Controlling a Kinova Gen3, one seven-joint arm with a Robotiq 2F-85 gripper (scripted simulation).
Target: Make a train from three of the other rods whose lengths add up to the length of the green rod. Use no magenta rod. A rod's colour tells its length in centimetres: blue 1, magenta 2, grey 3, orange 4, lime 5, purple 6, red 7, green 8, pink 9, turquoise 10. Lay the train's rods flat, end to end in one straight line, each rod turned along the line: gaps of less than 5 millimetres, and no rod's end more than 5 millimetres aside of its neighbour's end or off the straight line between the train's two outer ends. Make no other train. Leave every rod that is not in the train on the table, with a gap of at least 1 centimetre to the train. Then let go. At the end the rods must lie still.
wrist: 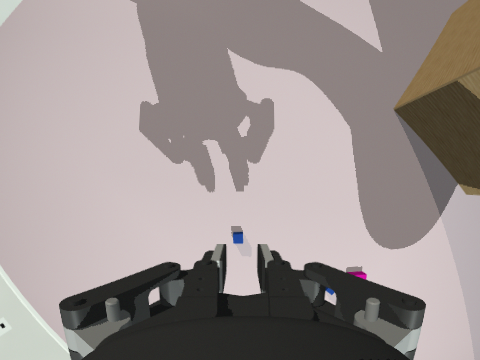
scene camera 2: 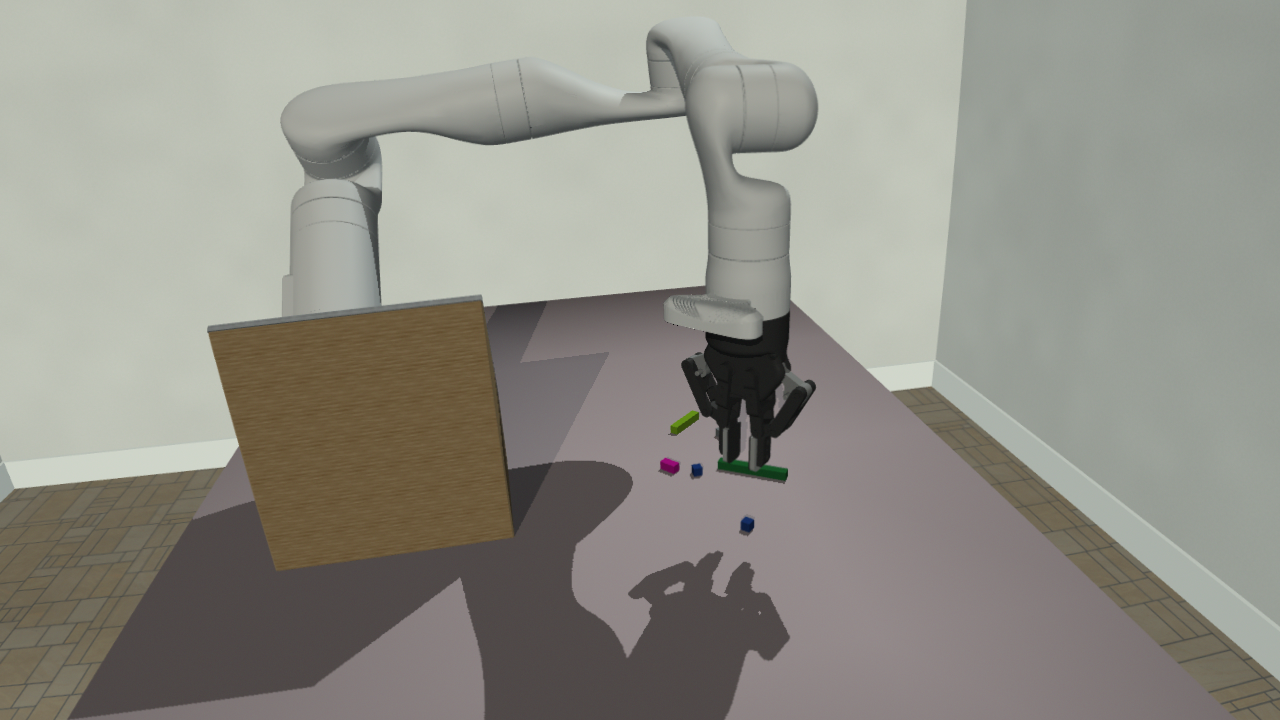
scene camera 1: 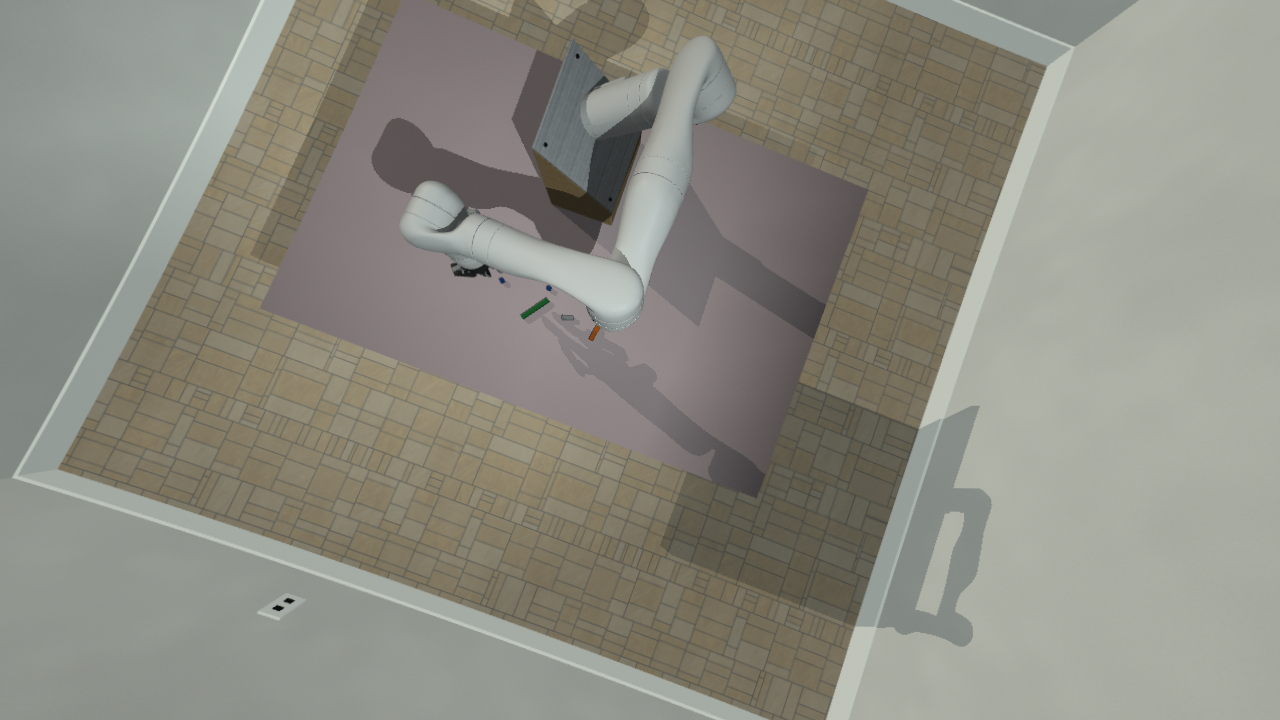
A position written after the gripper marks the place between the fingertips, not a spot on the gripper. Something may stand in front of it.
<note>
In view: the gripper (scene camera 2: 744, 463) and a green rod (scene camera 2: 772, 472).
The gripper is seen too in the wrist view (wrist: 241, 257).
</note>
